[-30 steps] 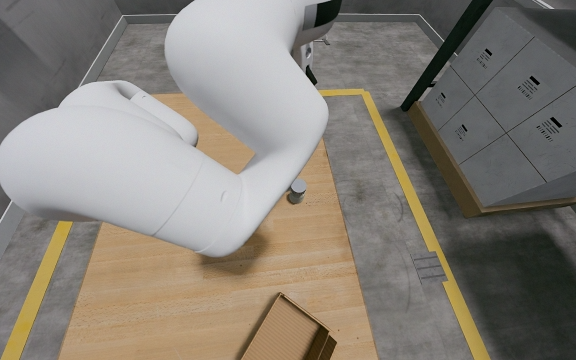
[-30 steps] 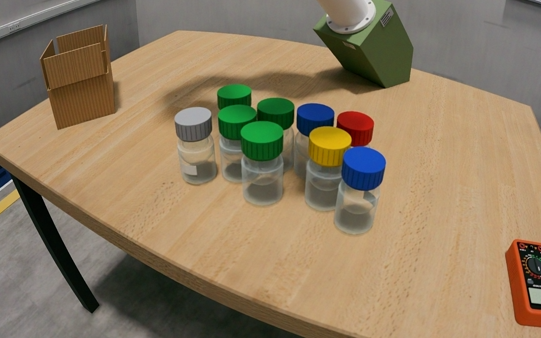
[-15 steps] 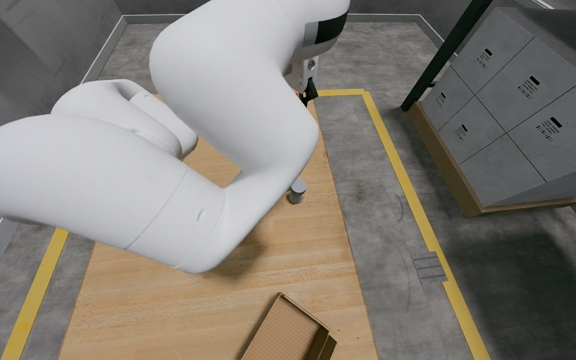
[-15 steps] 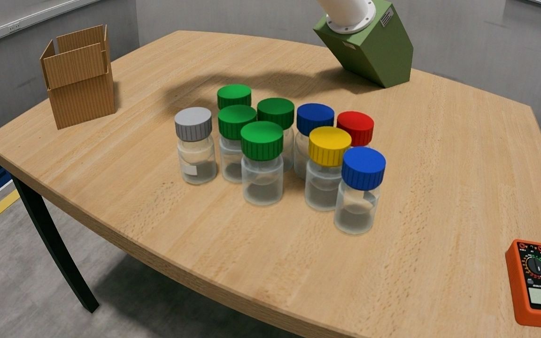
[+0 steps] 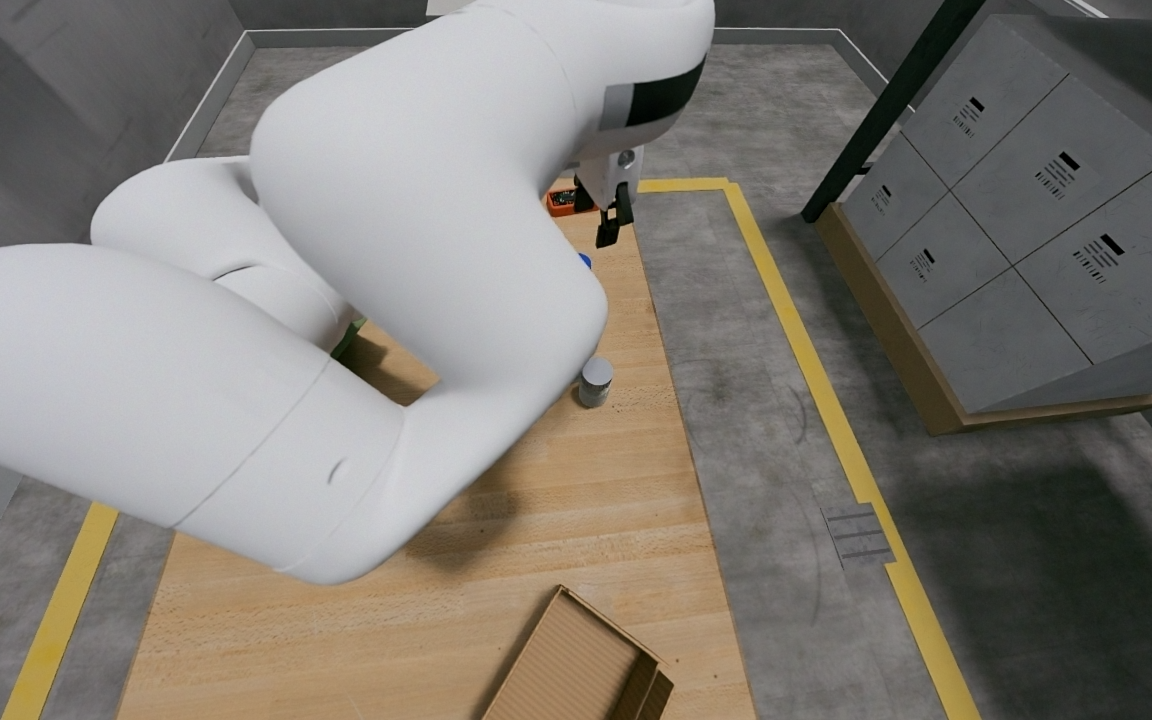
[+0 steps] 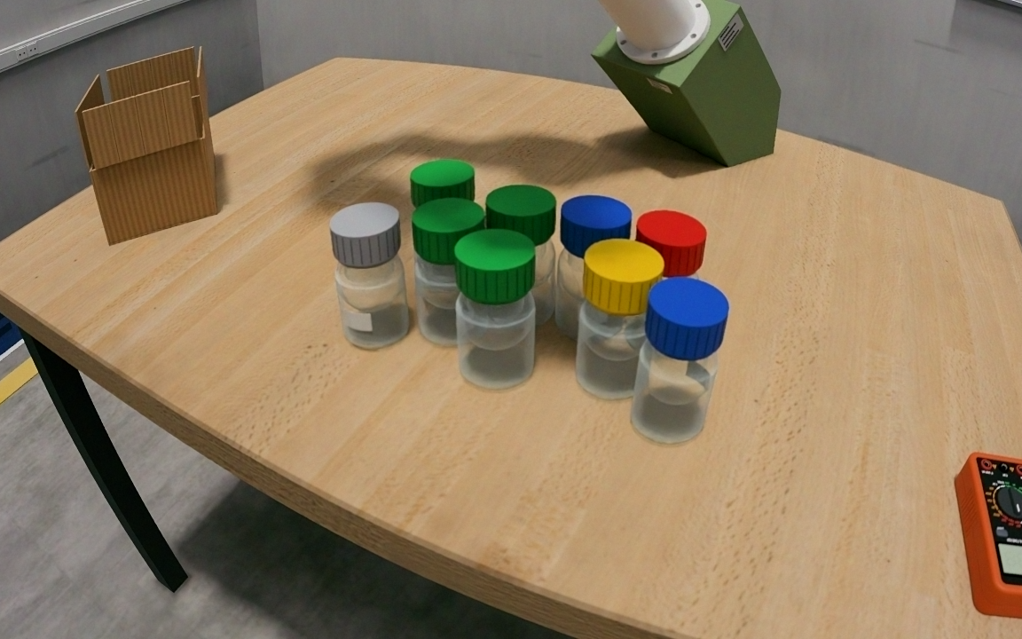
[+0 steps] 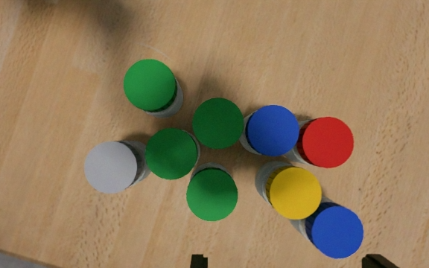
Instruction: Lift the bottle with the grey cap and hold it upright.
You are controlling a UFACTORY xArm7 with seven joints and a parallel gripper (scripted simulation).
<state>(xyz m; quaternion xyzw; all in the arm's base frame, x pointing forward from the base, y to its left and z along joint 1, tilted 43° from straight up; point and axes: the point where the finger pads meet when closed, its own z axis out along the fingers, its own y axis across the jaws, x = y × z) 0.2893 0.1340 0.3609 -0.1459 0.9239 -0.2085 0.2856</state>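
Right now my hand is 260 mm above the grey-capped bottle, 140 mm to the left of it and 10 mm past it. The rest, counted from my hand: orange multimeter: 390 mm to the left, 290 mm below, 70 mm ahead; yellow-capped bottle: 260 mm below, 50 mm to the left, 20 mm behind; red-capped bottle: 260 mm below, 80 mm to the left, 80 mm behind.
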